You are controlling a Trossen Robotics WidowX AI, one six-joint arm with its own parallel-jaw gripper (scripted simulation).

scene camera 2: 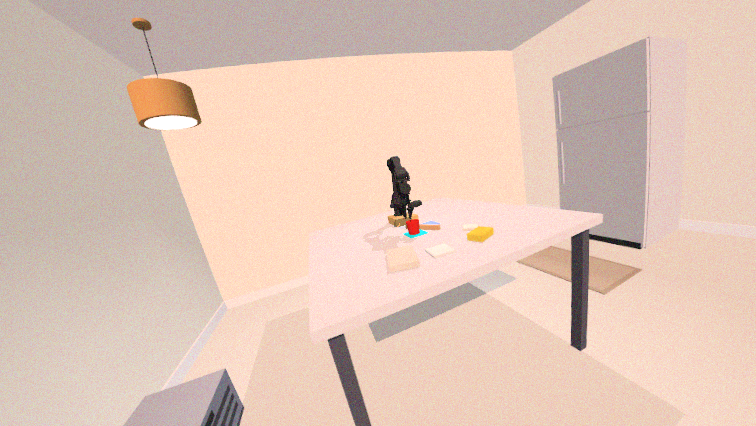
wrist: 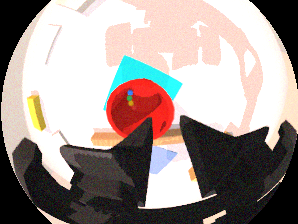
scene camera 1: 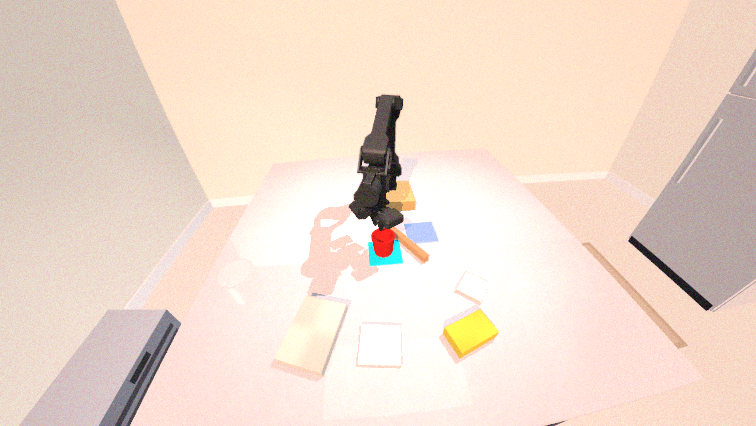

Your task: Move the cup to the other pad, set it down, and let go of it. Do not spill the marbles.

Labels:
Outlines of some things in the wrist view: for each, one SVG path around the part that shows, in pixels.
My gripper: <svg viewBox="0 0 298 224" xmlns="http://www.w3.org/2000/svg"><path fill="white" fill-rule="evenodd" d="M297 129L287 120L279 124L279 140L271 151L265 143L270 131L269 125L245 135L229 136L192 117L180 115L181 136L188 149L189 159L192 160L190 163L196 173L194 176L201 197L205 200L170 208L142 208L148 197L153 152L153 117L146 117L128 137L124 137L121 143L110 149L61 145L60 155L74 172L69 184L72 184L71 189L64 188L53 179L41 163L43 152L40 151L39 145L32 140L29 141L27 137L23 137L19 145L16 145L12 160L17 179L33 204L49 216L68 224L204 224L205 218L226 210L226 214L216 218L216 222L212 224L249 224L265 208L282 183L281 179L286 175L297 143Z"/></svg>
A red cup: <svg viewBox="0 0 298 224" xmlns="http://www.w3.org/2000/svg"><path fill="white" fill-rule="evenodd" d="M118 85L110 93L108 100L106 100L106 119L108 119L108 123L113 128L113 131L116 131L122 137L128 137L130 132L138 127L146 117L153 117L153 140L164 136L168 132L170 124L172 124L174 113L172 100L170 100L166 89L162 88L156 81L148 79L134 79ZM129 89L132 89L133 92L130 95L132 96L130 101L133 101L133 105L136 105L136 111L132 111L132 107L129 107L128 100L126 100L126 96L129 96Z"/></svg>

